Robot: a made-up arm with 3 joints. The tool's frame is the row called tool. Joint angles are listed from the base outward. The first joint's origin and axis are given. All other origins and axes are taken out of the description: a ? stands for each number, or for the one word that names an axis. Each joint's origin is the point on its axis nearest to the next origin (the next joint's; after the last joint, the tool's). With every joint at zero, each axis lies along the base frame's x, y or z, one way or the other. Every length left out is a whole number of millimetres.
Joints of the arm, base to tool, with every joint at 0 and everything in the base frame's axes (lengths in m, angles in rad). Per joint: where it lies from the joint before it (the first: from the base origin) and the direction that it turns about. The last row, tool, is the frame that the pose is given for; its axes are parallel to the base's.
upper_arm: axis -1 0 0 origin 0.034 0 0.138
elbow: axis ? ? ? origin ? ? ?
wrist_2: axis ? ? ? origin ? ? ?
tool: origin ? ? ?
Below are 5 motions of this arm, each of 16 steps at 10 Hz.
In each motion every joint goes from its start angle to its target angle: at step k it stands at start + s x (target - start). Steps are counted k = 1, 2, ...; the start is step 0. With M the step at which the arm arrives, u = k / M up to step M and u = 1 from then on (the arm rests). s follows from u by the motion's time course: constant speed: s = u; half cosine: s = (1 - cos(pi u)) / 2; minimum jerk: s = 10 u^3 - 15 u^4 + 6 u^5.
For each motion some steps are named. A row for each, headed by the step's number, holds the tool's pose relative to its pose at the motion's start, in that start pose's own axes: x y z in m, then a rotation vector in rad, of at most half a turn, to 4 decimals.
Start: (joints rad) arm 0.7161 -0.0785 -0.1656
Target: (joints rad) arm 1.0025 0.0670 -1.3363
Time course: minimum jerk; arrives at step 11
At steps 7, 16:
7: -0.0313 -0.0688 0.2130 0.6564 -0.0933 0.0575
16: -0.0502 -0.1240 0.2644 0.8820 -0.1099 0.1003

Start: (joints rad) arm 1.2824 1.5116 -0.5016
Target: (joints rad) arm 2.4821 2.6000 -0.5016
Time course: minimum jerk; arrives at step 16
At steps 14, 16:
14: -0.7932 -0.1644 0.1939 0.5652 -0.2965 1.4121
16: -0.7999 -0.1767 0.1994 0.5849 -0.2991 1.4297

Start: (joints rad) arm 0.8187 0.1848 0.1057
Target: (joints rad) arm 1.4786 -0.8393 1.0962
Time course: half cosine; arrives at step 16
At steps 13, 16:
13: -0.3800 -0.3419 -0.5600 -1.4365 0.9349 0.3607
16: -0.4249 -0.3941 -0.5534 -1.5473 1.0314 0.4119

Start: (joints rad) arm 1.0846 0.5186 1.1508
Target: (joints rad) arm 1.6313 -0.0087 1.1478
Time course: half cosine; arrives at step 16
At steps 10, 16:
10: -0.1883 0.1099 -0.1501 -0.3567 0.0327 0.3800
16: -0.2690 0.1141 -0.2355 -0.5322 0.0830 0.5260

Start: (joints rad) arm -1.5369 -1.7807 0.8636
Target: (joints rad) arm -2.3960 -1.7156 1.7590
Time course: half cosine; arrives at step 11
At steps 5, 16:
5: -0.0992 -0.0024 -0.1434 -0.4515 -0.3308 0.1553
16: -0.0866 -0.1002 -0.2733 -0.9905 -0.8702 0.1651

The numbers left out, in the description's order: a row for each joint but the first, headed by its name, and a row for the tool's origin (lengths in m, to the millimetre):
elbow: axis 0 -1 0, xyz 0 0.16 0.1
wrist_2: axis -1 0 0, xyz 0.254 0 0.005
tool: xyz 0 0.376 0.014

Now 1 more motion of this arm.
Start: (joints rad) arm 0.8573 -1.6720 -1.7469
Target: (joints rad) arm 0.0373 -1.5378 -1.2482
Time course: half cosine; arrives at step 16
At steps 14, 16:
14: -0.2745 -0.0338 -0.2013 -0.4827 0.7875 0.1741
16: -0.2895 -0.0361 -0.2015 -0.4975 0.8177 0.1883

